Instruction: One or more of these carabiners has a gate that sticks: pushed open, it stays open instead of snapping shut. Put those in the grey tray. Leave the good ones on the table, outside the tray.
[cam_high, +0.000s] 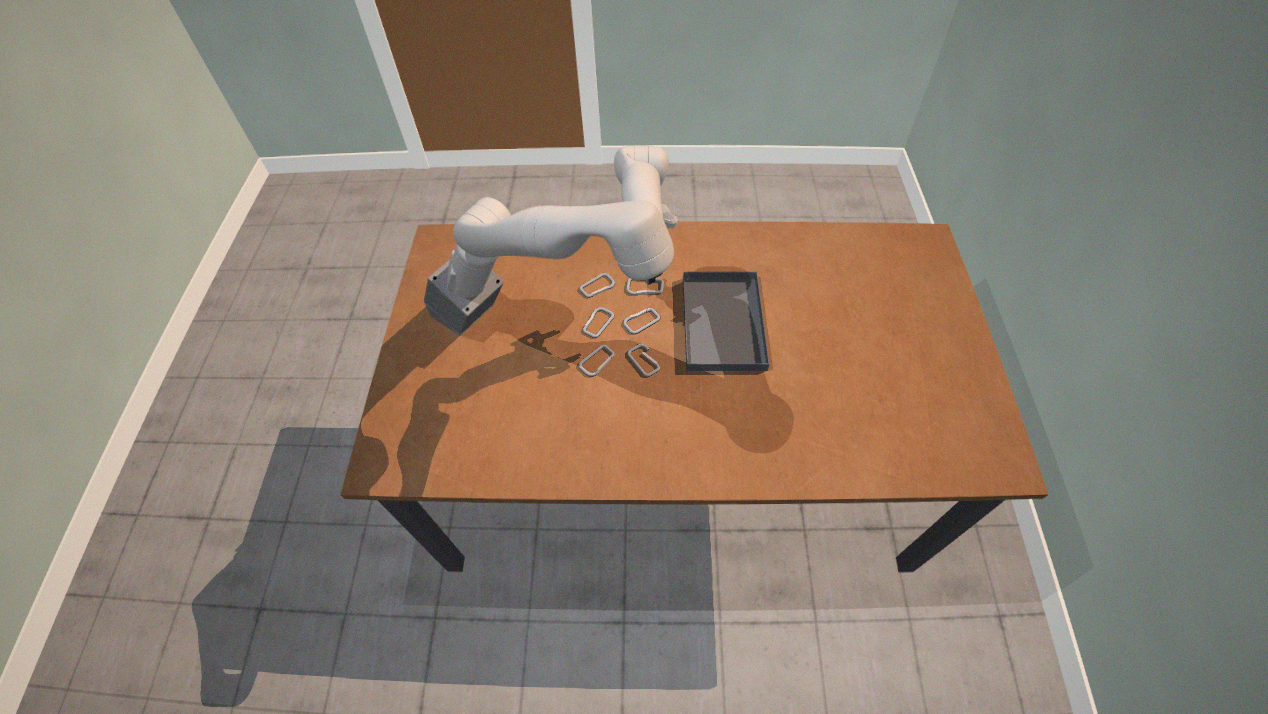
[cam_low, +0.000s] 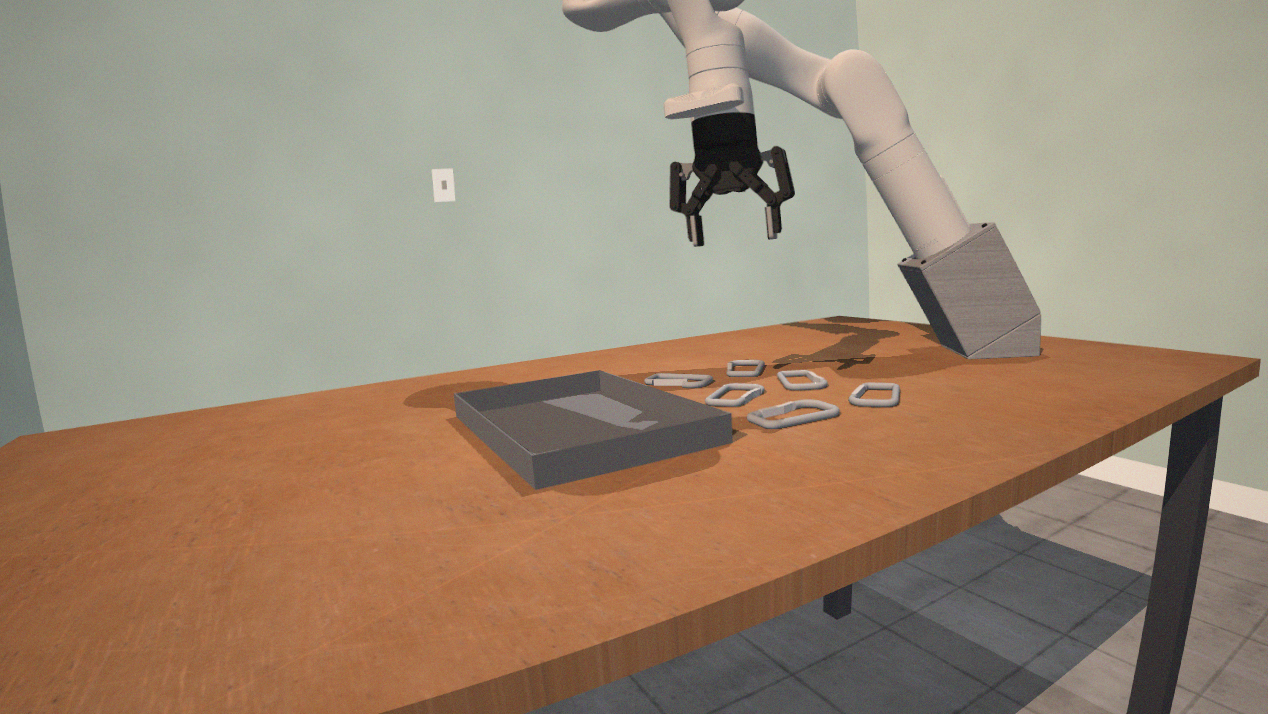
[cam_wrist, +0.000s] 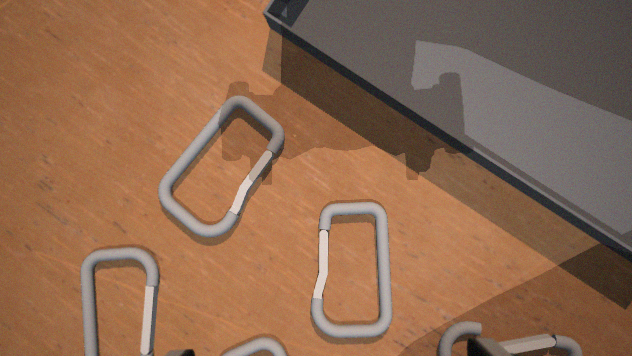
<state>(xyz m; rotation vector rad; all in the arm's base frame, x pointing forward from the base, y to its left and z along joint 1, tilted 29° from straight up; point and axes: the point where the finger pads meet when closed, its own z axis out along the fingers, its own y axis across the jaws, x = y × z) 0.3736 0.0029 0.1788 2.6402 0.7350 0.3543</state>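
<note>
Right now the carabiner gate is 30 mm ahead of my hand, 80 mm to the left of it and 190 mm below it. From my hand the other things lie so: grey tray: 210 mm ahead, 40 mm to the right, 190 mm below.
</note>
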